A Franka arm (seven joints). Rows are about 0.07 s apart.
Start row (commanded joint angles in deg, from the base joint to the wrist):
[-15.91, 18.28, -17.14, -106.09, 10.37, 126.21, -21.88]
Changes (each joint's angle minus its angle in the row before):
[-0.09, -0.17, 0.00, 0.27, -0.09, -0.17, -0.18]
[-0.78, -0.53, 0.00, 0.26, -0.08, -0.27, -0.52]
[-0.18, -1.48, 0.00, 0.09, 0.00, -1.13, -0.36]
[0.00, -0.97, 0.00, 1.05, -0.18, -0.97, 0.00]
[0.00, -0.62, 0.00, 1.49, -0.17, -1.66, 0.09]
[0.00, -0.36, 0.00, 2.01, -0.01, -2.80, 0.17]
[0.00, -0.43, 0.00, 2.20, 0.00, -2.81, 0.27]
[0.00, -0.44, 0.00, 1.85, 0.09, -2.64, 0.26]
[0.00, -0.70, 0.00, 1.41, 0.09, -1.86, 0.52]
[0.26, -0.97, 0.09, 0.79, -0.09, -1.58, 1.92]
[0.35, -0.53, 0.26, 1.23, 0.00, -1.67, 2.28]
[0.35, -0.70, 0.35, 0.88, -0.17, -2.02, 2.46]
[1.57, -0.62, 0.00, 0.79, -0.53, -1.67, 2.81]
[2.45, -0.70, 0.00, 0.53, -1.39, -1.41, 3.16]
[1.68, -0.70, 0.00, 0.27, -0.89, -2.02, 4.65]
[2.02, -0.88, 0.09, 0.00, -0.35, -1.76, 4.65]
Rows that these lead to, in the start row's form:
[-16.00, 18.11, -17.14, -105.82, 10.28, 126.04, -22.06]
[-16.78, 17.58, -17.14, -105.56, 10.20, 125.77, -22.58]
[-16.96, 16.10, -17.14, -105.47, 10.20, 124.64, -22.94]
[-16.96, 15.13, -17.14, -104.42, 10.02, 123.67, -22.94]
[-16.96, 14.51, -17.14, -102.93, 9.85, 122.01, -22.85]
[-16.96, 14.15, -17.14, -100.92, 9.84, 119.21, -22.68]
[-16.96, 13.72, -17.14, -98.72, 9.84, 116.40, -22.41]
[-16.96, 13.28, -17.14, -96.87, 9.93, 113.76, -22.15]
[-16.96, 12.58, -17.14, -95.46, 10.02, 111.90, -21.63]
[-16.70, 11.61, -17.05, -94.67, 9.93, 110.32, -19.71]
[-16.35, 11.08, -16.79, -93.44, 9.93, 108.65, -17.43]
[-16.00, 10.38, -16.44, -92.56, 9.76, 106.63, -14.97]
[-14.43, 9.76, -16.44, -91.77, 9.23, 104.96, -12.16]
[-11.98, 9.06, -16.44, -91.24, 7.84, 103.55, -9.00]
[-10.30, 8.36, -16.44, -90.97, 6.95, 101.53, -4.35]
[-8.28, 7.48, -16.35, -90.97, 6.60, 99.77, 0.30]

